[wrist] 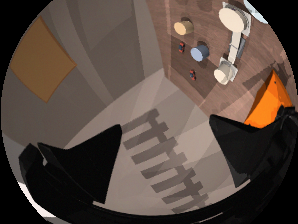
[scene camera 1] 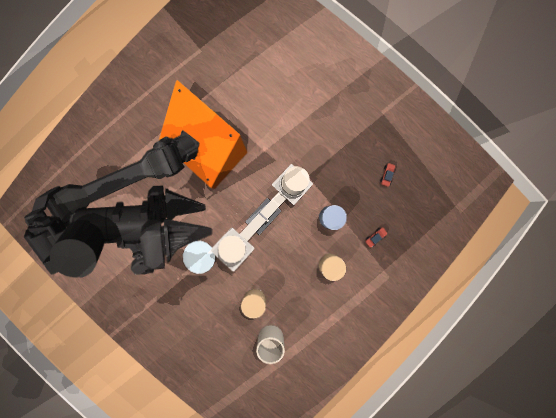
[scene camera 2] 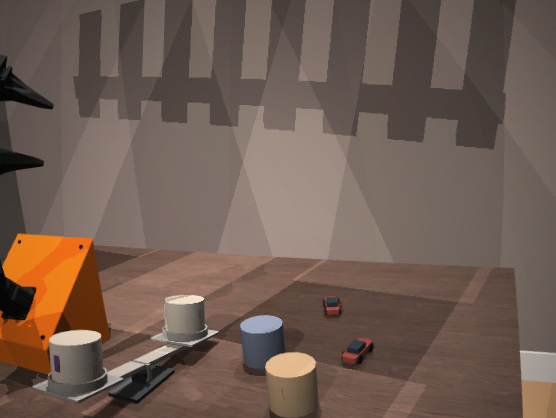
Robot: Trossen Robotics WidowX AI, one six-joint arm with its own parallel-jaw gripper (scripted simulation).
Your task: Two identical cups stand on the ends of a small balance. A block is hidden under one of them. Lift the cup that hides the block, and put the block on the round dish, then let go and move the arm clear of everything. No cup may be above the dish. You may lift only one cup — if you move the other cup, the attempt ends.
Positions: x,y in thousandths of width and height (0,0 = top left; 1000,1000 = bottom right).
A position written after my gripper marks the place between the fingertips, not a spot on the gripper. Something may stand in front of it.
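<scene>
Cup (scene camera 2: 138,855). Another cup (scene camera 2: 334,752). Balance (scene camera 1: 506,470), round dish (scene camera 1: 357,618). My gripper (scene camera 1: 375,523) open, holding nothing, visible also in the wrist view (wrist: 559,556).
</scene>
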